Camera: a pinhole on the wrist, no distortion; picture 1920 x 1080 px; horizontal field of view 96.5 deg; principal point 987.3 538.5 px. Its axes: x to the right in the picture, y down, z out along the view. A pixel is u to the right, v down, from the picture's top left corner.
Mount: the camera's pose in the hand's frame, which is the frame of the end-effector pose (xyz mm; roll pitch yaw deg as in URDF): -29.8 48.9 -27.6 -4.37 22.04 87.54
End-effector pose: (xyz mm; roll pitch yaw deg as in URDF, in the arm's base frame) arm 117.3 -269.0 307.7 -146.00 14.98 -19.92
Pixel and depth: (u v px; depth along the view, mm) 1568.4 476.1 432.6
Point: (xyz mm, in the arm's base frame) -99.3 -459.4 -161.8
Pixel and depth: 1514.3 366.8 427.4
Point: -38.2 -448.0 -167.2
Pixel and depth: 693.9 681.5 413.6
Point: -35.6 -39.8 -22.0
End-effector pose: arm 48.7 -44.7 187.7 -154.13 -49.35 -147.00
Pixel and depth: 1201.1 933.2 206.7
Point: -58.6 3.0 -45.4
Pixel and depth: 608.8 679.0 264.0
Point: -17.9 -177.6 -45.6
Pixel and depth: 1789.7 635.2 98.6
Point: -69.0 48.5 89.7
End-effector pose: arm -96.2 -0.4 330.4 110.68 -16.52 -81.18
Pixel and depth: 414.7 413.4 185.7
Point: -275.4 -28.5 263.1
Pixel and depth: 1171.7 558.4 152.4
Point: -247.1 42.7 407.3
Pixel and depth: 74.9 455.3 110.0
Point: -201.5 -4.2 265.2
